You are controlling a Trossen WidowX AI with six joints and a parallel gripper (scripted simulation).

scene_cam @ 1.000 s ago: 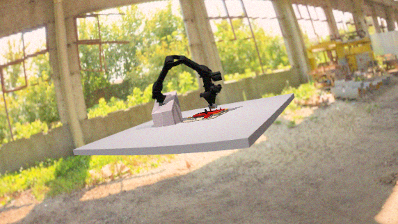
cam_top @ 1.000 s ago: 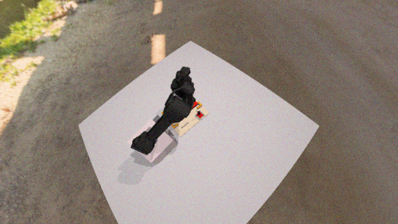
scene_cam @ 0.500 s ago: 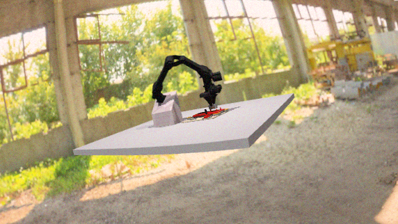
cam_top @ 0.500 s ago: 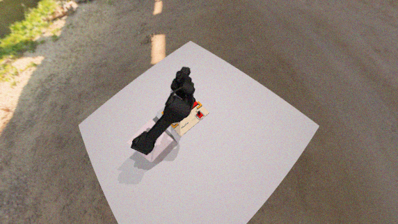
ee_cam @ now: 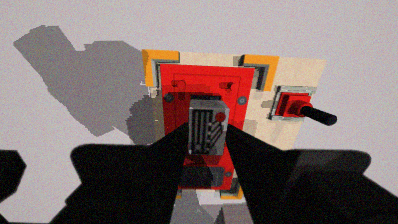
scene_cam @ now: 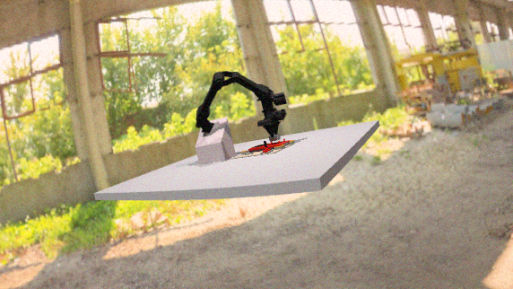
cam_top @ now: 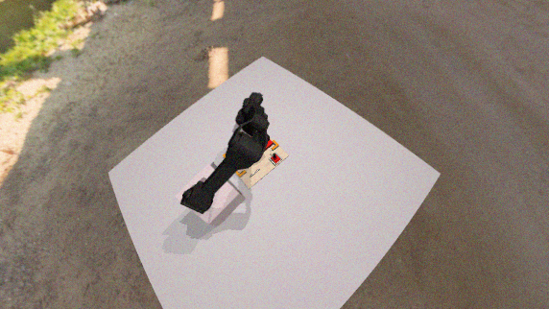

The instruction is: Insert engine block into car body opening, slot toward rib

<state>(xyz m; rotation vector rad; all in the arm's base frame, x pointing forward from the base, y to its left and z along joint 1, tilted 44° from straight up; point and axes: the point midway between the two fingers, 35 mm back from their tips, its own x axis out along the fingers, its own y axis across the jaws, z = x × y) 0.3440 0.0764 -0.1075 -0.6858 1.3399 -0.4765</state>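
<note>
Right now my gripper tip is 10 mm above the grey engine block. The rest, counted from my gripper tip: beige board 40 mm behind, 30 mm to the right, 50 mm below.
</note>
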